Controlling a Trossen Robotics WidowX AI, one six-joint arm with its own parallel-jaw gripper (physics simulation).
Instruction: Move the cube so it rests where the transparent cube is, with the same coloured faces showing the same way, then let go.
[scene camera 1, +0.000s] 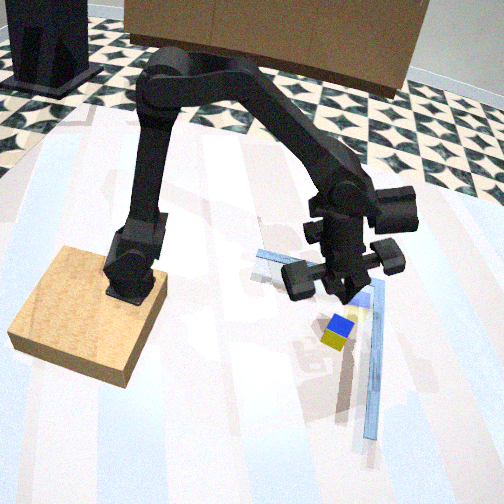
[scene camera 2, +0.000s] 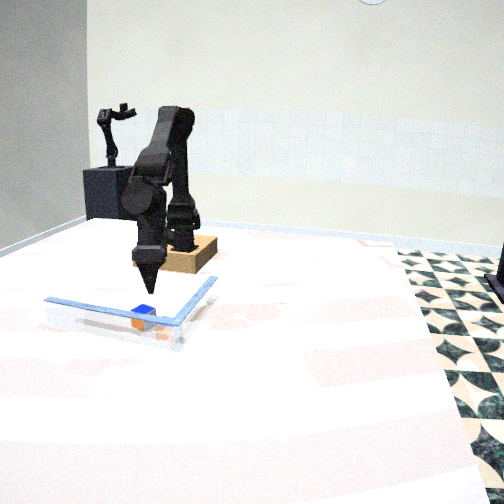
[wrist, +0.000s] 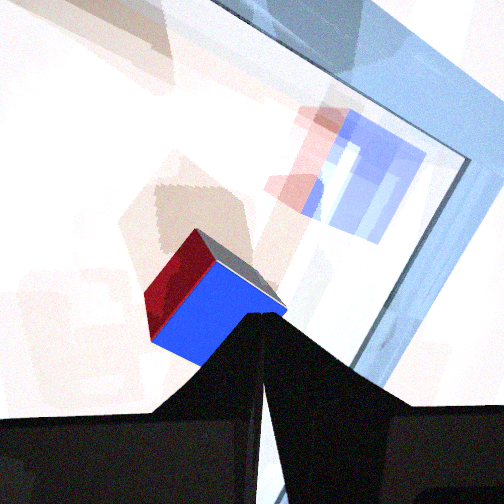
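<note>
The cube (scene camera 1: 339, 331) lies on the table with its blue face up and a yellow side toward scene camera 1. In the wrist view the cube (wrist: 207, 300) shows blue and red faces. In scene camera 2 the cube (scene camera 2: 144, 315) shows blue over orange. The transparent target cube (wrist: 358, 177) is faint, in the inner corner of the light blue L-shaped rail (scene camera 1: 376, 350). My gripper (scene camera 1: 345, 296) hangs just above the cube, fingers pressed together and empty. It also shows in the wrist view (wrist: 263, 330) and in scene camera 2 (scene camera 2: 147, 287).
The arm stands on a wooden base block (scene camera 1: 88, 312) at the left. The L-shaped rail (scene camera 2: 185, 305) borders the cube and target on two sides. A checkered floor lies beyond the table edge.
</note>
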